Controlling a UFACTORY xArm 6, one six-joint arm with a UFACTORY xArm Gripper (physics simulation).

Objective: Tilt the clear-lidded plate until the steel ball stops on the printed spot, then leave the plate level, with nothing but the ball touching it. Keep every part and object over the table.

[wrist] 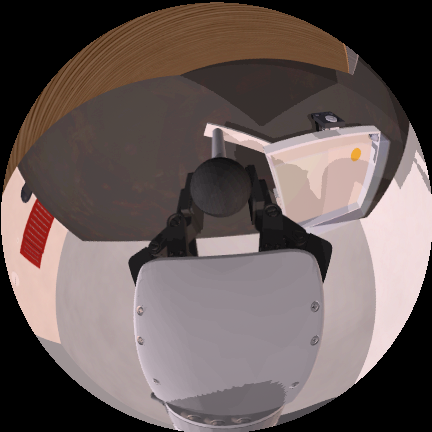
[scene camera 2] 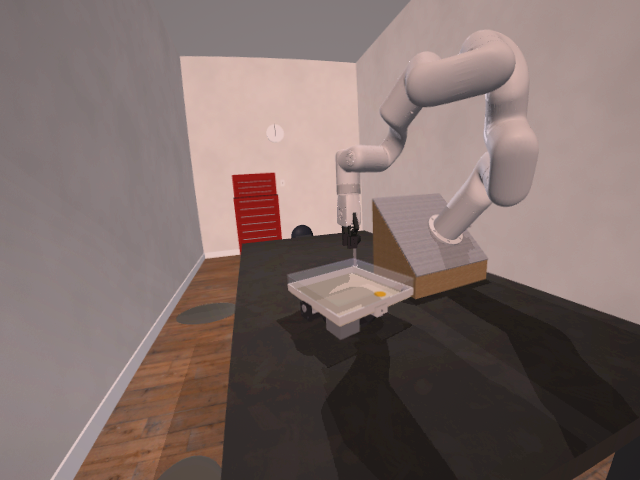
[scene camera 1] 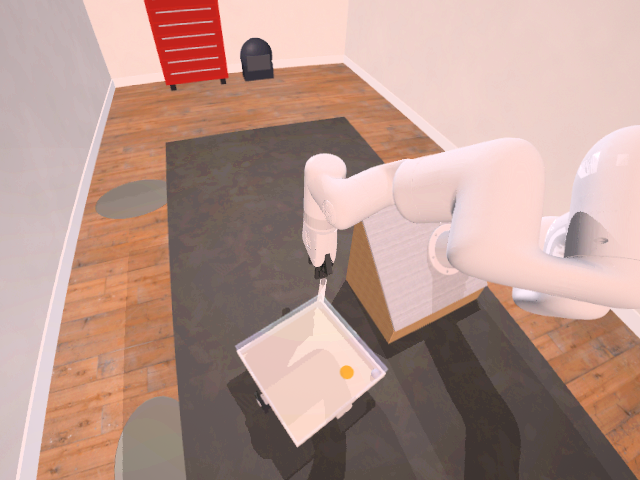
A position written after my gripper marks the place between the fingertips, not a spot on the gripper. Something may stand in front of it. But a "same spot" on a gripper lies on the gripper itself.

Labels:
my gripper: wrist 222, 180; scene camera 2; scene camera 1
same spot on my gripper: [scene camera 2: 349, 237] = [scene camera 1: 316, 269]

